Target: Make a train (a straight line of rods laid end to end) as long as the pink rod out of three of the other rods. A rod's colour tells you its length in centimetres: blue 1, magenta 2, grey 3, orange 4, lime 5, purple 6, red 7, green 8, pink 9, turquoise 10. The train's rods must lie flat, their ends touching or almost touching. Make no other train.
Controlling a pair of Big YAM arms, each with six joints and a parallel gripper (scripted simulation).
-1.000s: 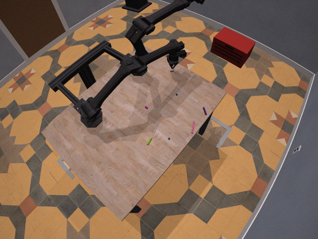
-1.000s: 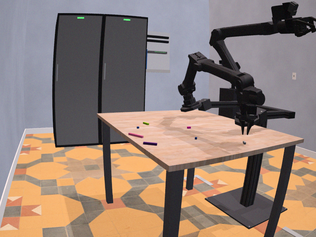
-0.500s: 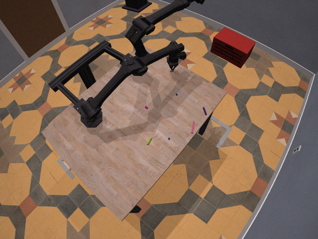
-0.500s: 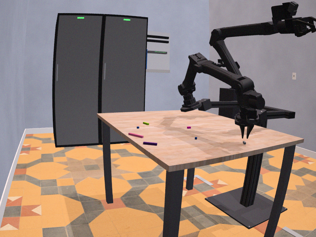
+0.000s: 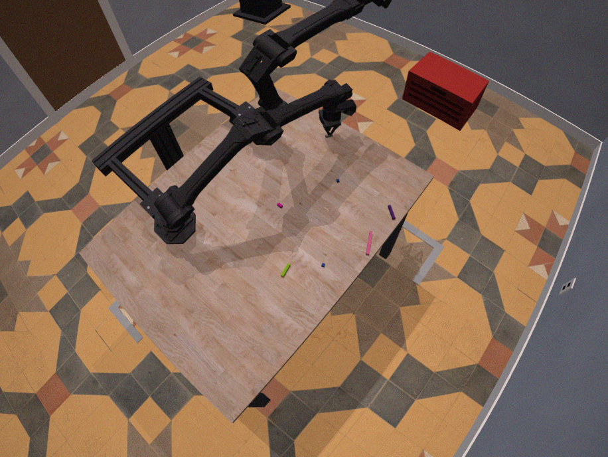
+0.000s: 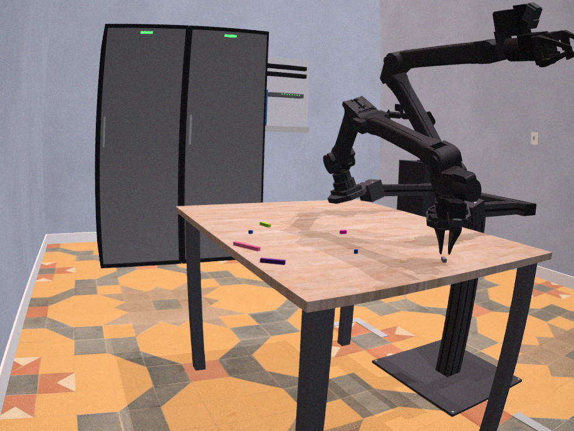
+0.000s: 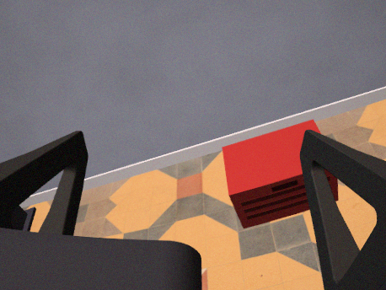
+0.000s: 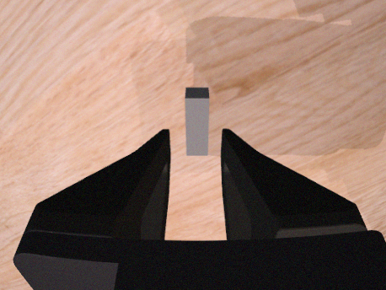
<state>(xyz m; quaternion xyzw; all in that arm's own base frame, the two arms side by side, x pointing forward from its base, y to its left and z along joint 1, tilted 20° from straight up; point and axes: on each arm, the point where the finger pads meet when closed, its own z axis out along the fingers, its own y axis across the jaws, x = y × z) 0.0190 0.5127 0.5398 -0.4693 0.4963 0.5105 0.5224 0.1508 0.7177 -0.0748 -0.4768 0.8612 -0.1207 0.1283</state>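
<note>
My right hand is 2 cm above the grey rod. Round my right hand: lime rod (20 cm ahead, 60 cm to the right, 2 cm below).
</note>
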